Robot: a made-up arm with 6 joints.
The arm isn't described. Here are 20 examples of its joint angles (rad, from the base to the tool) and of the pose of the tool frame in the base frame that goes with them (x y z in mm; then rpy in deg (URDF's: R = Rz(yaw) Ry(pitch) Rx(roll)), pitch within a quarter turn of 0, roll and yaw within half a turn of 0).
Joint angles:
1: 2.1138 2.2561 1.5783 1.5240 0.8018 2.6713
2: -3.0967 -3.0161 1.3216 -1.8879 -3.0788 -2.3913
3: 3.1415 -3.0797 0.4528 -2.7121 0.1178 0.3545
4: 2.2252 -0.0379 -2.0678 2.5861 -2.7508 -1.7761
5: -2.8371 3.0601 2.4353 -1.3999 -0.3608 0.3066
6: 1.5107 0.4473 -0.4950 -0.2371 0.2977 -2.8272
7: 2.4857 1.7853 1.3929 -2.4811 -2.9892 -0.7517
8: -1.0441 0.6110 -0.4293 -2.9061 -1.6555 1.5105
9: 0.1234 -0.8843 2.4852 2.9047 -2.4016 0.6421
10: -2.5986 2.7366 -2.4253 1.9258 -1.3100 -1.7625
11: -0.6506 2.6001 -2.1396 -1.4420 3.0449 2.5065
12: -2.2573 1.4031 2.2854 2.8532 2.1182 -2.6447
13: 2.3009 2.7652 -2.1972 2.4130 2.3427 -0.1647
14: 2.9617 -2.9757 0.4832 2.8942 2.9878 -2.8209
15: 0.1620 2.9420 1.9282 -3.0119 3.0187 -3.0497
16: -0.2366 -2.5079 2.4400 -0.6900 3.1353 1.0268
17: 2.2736 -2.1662 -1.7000 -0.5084 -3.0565 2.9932
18: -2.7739 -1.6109 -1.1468 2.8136 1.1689 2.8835
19: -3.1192 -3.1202 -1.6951 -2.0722 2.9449 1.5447
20: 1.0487 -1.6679 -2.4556 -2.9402 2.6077 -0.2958
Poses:
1: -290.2 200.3 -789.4 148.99 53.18 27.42
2: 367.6 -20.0 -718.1 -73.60 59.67 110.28
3: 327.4 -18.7 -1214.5 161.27 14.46 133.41
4: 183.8 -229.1 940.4 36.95 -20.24 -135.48
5: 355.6 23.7 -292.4 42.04 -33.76 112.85
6: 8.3 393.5 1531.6 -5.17 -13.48 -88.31
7: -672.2 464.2 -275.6 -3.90 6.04 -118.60
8: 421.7 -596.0 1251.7 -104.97 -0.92 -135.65
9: -367.3 -44.9 600.0 135.15 26.77 -46.78
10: -522.5 -172.2 -199.0 80.75 27.54 -129.44
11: 454.8 -332.4 -340.3 157.46 13.74 -84.97
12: -450.4 -654.9 -45.9 88.21 53.01 -26.71
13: -351.9 235.3 -327.6 145.25 68.56 65.12
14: 270.8 -82.7 -907.1 27.40 38.23 -147.36
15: -91.7 9.4 -657.8 -171.80 73.81 -163.13
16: -508.1 149.3 -269.4 175.84 -0.38 68.08
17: 320.0 -429.6 -502.8 17.01 33.73 -24.80
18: 880.1 258.1 -372.5 -174.55 46.20 52.74
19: -241.0 -3.9 -653.5 90.90 62.22 101.95
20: -298.1 -498.2 -3.5 -17.48 20.61 -148.67
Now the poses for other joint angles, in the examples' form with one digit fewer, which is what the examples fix.
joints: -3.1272 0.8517 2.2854 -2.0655 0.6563 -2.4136
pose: -702 52 184 152.6 27.0 -109.3
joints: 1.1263 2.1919 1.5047 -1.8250 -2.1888 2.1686
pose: 74 520 -596 20.3 -50.2 -60.6
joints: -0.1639 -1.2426 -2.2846 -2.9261 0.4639 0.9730
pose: -528 98 -55 -135.2 -20.6 -87.2
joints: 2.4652 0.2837 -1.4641 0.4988 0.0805 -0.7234
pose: 211 -212 1234 22.5 -61.2 113.5
